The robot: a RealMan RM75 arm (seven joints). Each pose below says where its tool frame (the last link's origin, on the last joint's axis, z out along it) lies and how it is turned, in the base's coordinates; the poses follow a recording.
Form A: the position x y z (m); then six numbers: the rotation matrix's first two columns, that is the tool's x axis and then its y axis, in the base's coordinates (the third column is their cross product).
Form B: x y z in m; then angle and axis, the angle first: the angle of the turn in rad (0 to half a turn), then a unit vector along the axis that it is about. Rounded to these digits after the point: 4 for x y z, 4 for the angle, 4 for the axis.
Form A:
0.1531 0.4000 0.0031 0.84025 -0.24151 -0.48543 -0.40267 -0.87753 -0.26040
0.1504 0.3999 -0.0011 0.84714 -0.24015 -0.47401 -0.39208 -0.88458 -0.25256
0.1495 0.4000 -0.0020 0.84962 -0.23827 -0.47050 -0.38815 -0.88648 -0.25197
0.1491 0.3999 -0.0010 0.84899 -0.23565 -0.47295 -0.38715 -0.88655 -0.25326
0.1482 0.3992 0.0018 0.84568 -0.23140 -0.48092 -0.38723 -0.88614 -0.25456
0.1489 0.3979 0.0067 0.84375 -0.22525 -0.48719 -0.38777 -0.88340 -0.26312
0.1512 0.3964 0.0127 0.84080 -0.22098 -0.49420 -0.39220 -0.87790 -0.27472
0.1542 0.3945 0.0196 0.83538 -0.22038 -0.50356 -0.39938 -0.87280 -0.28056
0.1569 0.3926 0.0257 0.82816 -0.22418 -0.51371 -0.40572 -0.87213 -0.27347
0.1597 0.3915 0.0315 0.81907 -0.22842 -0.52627 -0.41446 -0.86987 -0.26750
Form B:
0.1531 0.4000 0.0031 2.7817 -0.9579 0.1737 0.2288
0.1504 0.3999 -0.0011 2.7948 -0.9598 0.1697 0.2235
0.1495 0.4000 -0.0020 2.7971 -0.9605 0.1680 0.2219
0.1491 0.3999 -0.0010 2.7956 -0.9603 0.1671 0.2234
0.1482 0.3992 0.0018 2.7926 -0.9594 0.1662 0.2279
0.1489 0.3979 0.0067 2.7824 -0.9588 0.1651 0.2312
0.1512 0.3964 0.0127 2.7678 -0.9579 0.1658 0.2345
0.1542 0.3945 0.0196 2.7579 -0.9563 0.1681 0.2391
0.1569 0.3926 0.0257 2.7614 -0.9544 0.1711 0.2446
0.1597 0.3915 0.0315 2.7624 -0.9519 0.1750 0.2513

